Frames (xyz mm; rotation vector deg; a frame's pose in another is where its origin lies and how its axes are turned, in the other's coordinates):
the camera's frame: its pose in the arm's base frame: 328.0 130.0 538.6 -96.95 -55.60 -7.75
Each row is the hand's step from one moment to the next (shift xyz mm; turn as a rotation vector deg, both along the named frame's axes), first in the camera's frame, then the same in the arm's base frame.
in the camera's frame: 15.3 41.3 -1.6 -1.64 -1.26 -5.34
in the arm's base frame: 37.7 5.2 -22.3 0.12 -5.35 2.03
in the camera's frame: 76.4 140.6 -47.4 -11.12 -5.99 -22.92
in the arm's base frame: 160.0 -5.2 -47.2 -2.54 -25.10 6.94
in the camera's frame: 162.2 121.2 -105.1 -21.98 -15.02 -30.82
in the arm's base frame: 225.2 -8.3 35.2 -12.58 -37.20 10.78
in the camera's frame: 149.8 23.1 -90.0 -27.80 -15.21 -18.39
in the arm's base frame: 147.2 1.6 97.0 -21.21 -29.70 3.18
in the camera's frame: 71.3 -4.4 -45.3 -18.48 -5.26 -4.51
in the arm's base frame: 60.9 -0.8 58.7 -13.84 -13.37 -4.39
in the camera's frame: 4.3 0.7 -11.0 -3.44 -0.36 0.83
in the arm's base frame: 7.4 -7.1 5.9 -2.80 -1.09 -1.90
